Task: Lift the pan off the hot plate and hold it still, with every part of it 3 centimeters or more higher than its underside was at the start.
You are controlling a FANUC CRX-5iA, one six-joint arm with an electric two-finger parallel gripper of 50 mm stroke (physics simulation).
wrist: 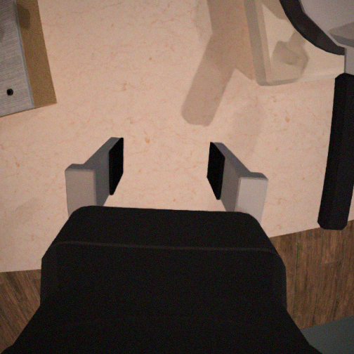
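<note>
Part of the pan [327, 25] shows at the top right corner, with a dark rim and a grey inside. Its black handle [338, 152] runs down along the right side of the view. The pan is over the pale hot plate [256, 60], of which a corner and edges show. My gripper [165, 157] is open, with nothing between its fingers. It is to the left of the handle and apart from it. The rest of the pan and the hot plate is cut off by the frame.
A grey metal block [14, 70] with a brown side stands at the top left. The pale speckled table top [145, 90] carries shadows left of the hot plate. Its front edge crosses the lower view, with a brown wooden floor [320, 270] beyond.
</note>
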